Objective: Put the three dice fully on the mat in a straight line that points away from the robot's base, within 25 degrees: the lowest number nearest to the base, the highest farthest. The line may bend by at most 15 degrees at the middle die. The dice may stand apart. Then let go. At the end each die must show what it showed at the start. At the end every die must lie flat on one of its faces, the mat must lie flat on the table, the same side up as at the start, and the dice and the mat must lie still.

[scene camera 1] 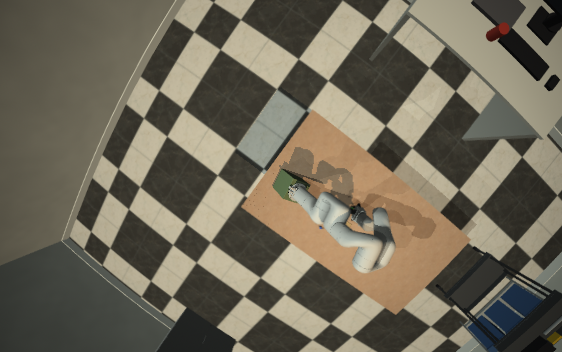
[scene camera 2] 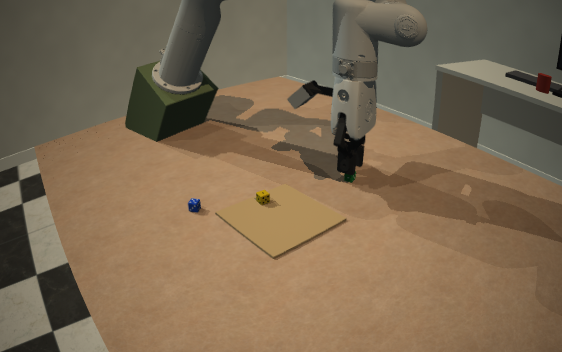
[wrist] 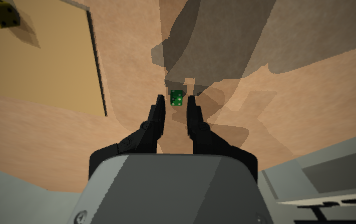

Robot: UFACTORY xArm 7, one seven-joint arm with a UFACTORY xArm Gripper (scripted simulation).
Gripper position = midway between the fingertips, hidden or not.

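My gripper (scene camera 2: 350, 168), (wrist: 176, 103). Tan mat (scene camera 2: 290, 219).
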